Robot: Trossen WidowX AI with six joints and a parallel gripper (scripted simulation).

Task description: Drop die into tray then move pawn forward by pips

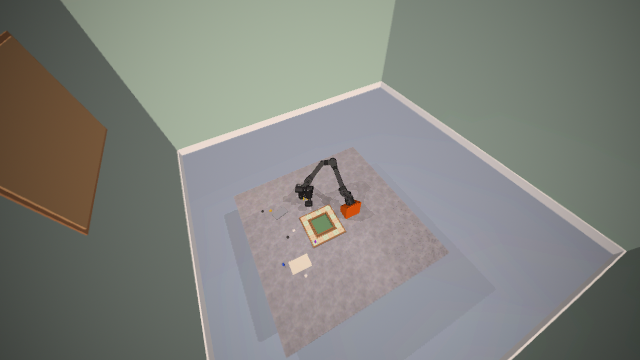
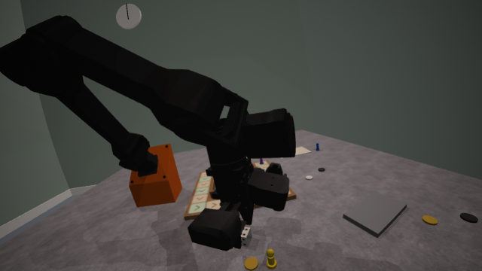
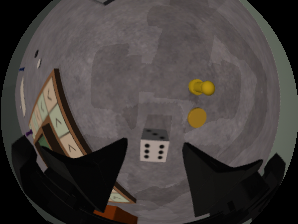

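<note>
Now: the purple pawn 350 mm to the left of my gripper tip, 130 mm ahead of it and 10 mm above it. From my gripper tip the other things lie so: green dice tray: 240 mm to the left, 10 mm below, 10 mm ahead; white die: right at my gripper tip; yellow pawn: 60 mm to the right, 30 mm ahead.
</note>
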